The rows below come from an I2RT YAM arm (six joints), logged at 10 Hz.
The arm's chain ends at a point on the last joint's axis. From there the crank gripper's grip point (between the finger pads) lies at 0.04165 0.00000 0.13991 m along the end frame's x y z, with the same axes.
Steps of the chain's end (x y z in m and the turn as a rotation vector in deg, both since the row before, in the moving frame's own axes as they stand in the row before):
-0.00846, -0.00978, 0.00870, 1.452, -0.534, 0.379
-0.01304, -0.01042, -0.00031, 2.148, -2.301, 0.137
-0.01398, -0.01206, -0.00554, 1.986, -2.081, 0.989
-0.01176, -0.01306, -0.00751, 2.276, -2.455, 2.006
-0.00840, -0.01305, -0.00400, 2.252, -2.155, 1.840
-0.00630, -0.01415, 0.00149, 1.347, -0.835, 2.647
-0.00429, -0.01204, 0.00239, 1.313, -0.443, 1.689
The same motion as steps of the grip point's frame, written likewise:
-0.00975, -0.01306, 0.00904, 1.452, -0.534, 0.379
-0.01868, -0.01560, 0.00115, 2.148, -2.301, 0.137
-0.01905, -0.01626, -0.00419, 1.986, -2.081, 0.989
-0.01772, -0.01730, -0.00594, 2.276, -2.455, 2.006
-0.01362, -0.01732, -0.00262, 2.252, -2.155, 1.840
-0.00831, -0.01557, 0.00207, 1.347, -0.835, 2.647
-0.00534, -0.01404, 0.00269, 1.313, -0.443, 1.689

